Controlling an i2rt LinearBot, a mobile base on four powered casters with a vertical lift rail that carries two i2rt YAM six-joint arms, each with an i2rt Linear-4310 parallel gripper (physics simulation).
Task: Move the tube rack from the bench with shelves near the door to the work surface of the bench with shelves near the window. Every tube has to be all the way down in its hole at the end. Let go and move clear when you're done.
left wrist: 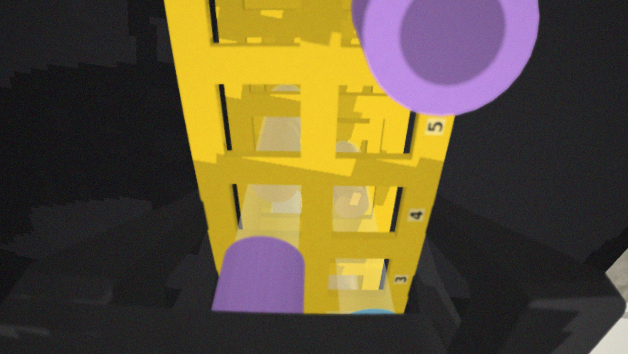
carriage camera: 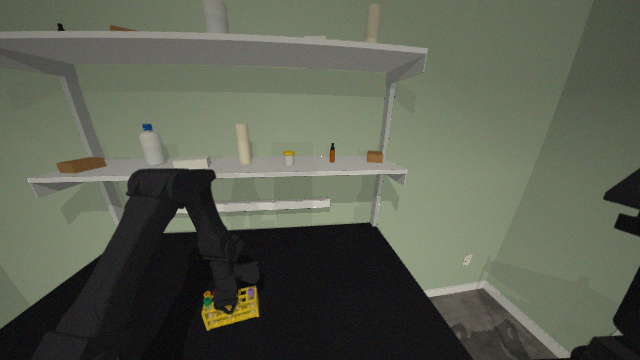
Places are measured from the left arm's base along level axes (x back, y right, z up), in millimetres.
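Pixels of known places: left gripper, fingertip midpoint: (left wrist: 316, 189) (carriage camera: 231, 305).
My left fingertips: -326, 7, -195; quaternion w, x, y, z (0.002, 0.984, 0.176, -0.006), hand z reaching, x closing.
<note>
Ahead of a thing's pixels: the offset from my left fingertips to its top centre, as dx, dy, dz. "spot": to the spot under its first point. Level surfaces: height alone.
The yellow tube rack {-1, +2, +31} (carriage camera: 232, 317) (left wrist: 318, 210) is between the fingers of my left gripper (carriage camera: 227, 306) (left wrist: 316, 189), shut on it, low over the bench's black work surface {dz -53} (carriage camera: 325, 280). I cannot tell whether its base touches that surface. In the carriage view, a green cap {spot: +40, -48, +63} (carriage camera: 207, 302), an orange cap {+11, -64, +67} (carriage camera: 207, 294) and a purple cap {spot: -4, +77, +59} (carriage camera: 251, 293) show. The left wrist view shows a large purple cap {-11, +69, +67} (left wrist: 450, 55), another purple cap {-17, +10, +67} (left wrist: 262, 277) and a blue edge {spot: +16, +3, +49} (left wrist: 374, 312). Tube depths are partly hidden. My right gripper (carriage camera: 613, 210) is open at the right edge, away from the rack.
A lower shelf {dz +404} (carriage camera: 310, 169) behind the bench bears a white bottle {-345, -474, +582} (carriage camera: 152, 147), a cream cylinder {-382, -63, +582} (carriage camera: 243, 145), a yellow-lidded jar {-383, +143, +464} (carriage camera: 289, 158), a brown bottle {-455, +341, +496} (carriage camera: 332, 154) and boxes. An upper shelf (carriage camera: 250, 47) overhangs. The bench's right edge borders the grey floor {dz -967} (carriage camera: 492, 322).
</note>
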